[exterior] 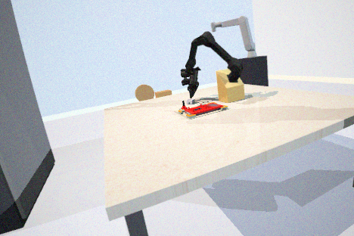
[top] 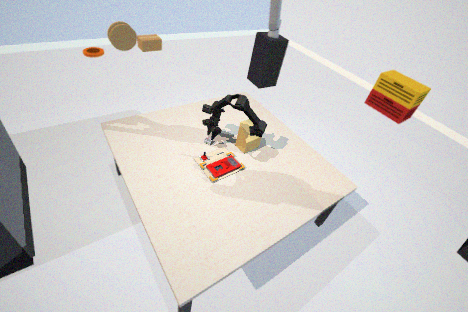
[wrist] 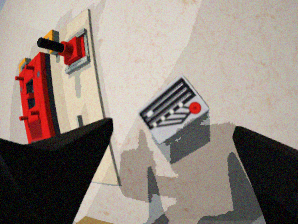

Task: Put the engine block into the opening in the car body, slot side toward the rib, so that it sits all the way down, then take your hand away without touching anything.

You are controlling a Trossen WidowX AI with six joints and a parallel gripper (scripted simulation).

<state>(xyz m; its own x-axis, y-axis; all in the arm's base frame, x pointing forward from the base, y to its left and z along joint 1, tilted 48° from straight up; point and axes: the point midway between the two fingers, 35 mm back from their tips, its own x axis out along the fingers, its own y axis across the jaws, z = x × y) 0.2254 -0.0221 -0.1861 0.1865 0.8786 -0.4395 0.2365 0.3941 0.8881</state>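
The engine block is 3 cm below my gripper tip, 2 cm ahead of it and 1 cm to the left of it.
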